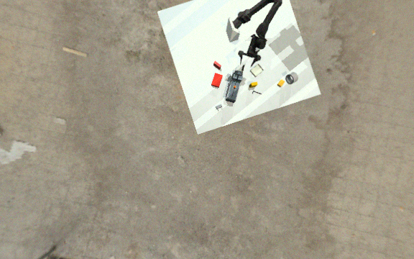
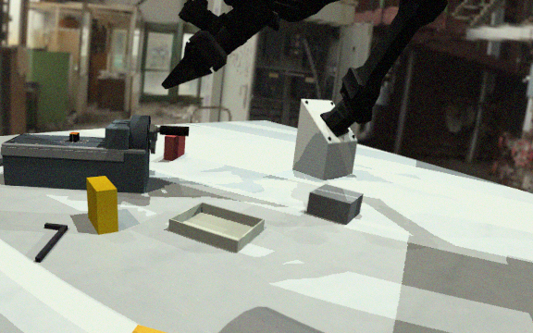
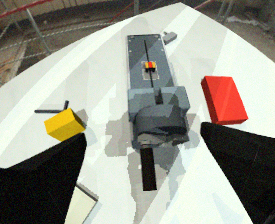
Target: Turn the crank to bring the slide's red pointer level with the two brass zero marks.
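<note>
The dark crank handle is 8 cm below my gripper tip, 2 cm behind it and 1 cm to the left of it. Round my gripper tip: red pointer 13 cm to the right, 10 cm below, 10 cm ahead; shallow grey tray 18 cm below, 17 cm to the left, 3 cm ahead; yellow block 15 cm below, 15 cm ahead, 6 cm to the left.
</note>
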